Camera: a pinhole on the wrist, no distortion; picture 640 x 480 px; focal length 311.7 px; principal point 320.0 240.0 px. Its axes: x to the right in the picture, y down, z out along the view. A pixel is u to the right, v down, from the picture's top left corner.
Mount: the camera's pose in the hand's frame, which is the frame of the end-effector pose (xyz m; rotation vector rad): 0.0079 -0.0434 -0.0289 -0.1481 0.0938 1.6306
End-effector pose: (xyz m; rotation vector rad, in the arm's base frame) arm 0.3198 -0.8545 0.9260 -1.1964 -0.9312 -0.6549
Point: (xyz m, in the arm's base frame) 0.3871 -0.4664 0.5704
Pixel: 566.6 413.6
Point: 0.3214 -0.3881 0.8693
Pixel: 396.2 245.2
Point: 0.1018 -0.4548 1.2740
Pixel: 123.3 97.0
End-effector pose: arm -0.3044 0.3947 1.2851 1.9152 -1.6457 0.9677
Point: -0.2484 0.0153 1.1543
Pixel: 326.6 108.7
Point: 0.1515 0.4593 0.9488
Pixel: outside the picture
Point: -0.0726 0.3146 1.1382
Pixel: 55.4 319.6
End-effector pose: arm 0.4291 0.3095 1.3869 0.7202 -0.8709 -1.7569
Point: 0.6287 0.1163 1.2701
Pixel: behind the camera
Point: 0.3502 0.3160 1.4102
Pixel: 329.5 200.1
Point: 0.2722 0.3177 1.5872
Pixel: 409.8 200.5
